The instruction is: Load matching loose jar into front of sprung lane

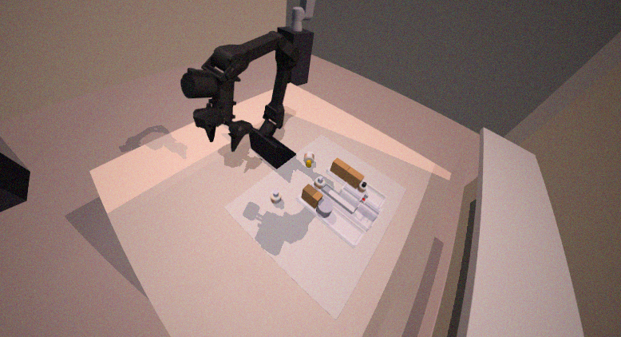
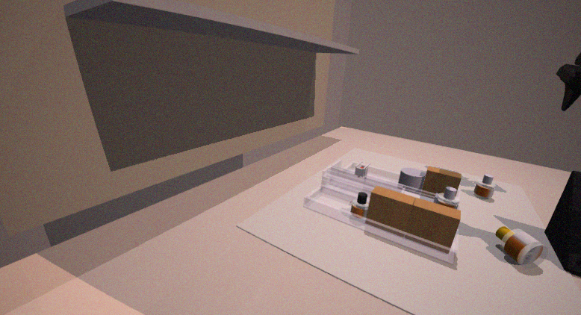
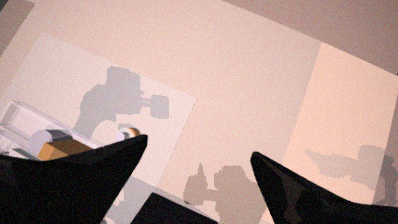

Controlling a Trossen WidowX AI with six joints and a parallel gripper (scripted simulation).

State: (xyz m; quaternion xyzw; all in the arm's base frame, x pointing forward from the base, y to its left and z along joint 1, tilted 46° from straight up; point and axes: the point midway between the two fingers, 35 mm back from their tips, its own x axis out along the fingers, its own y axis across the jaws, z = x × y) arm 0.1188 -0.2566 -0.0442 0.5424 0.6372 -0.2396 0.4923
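Right now the grey cylinder is 31 cm ahead of my gripper tip, 21 cm to the left of it and 21 cm below it. From my gripper tip the other things lie so: clear lane rack (37 cm ahead, 32 cm to the left, 22 cm below).
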